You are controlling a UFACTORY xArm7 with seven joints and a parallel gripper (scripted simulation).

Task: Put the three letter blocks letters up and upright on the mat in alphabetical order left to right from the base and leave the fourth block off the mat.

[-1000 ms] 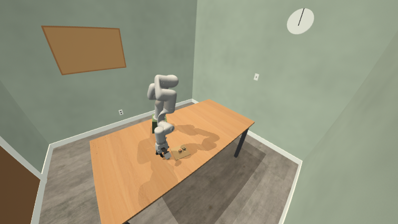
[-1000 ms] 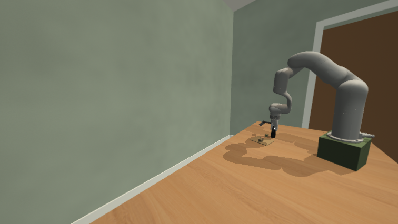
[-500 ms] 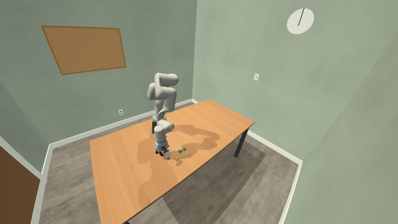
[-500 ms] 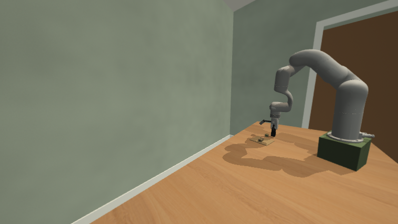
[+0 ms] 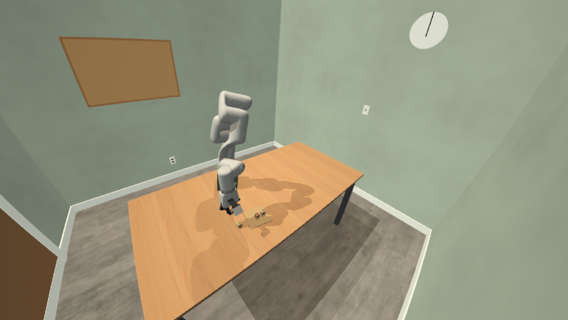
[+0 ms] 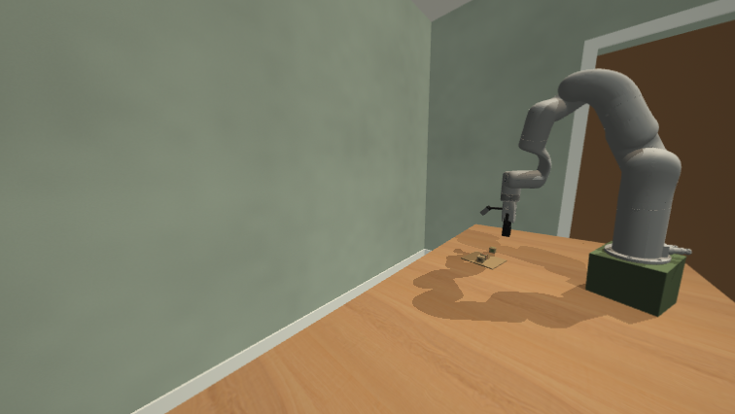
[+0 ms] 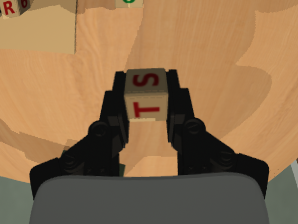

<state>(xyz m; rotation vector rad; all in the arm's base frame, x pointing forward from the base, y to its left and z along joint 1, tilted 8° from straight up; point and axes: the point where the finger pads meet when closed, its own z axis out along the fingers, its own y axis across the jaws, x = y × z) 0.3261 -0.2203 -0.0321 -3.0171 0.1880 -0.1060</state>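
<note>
The tan mat is 13 cm to the left of my hand, 11 cm below it and 8 cm ahead of it. From my hand the other things lie so: green-topped block 10 cm below, 5 cm ahead, 1 cm to the left.
</note>
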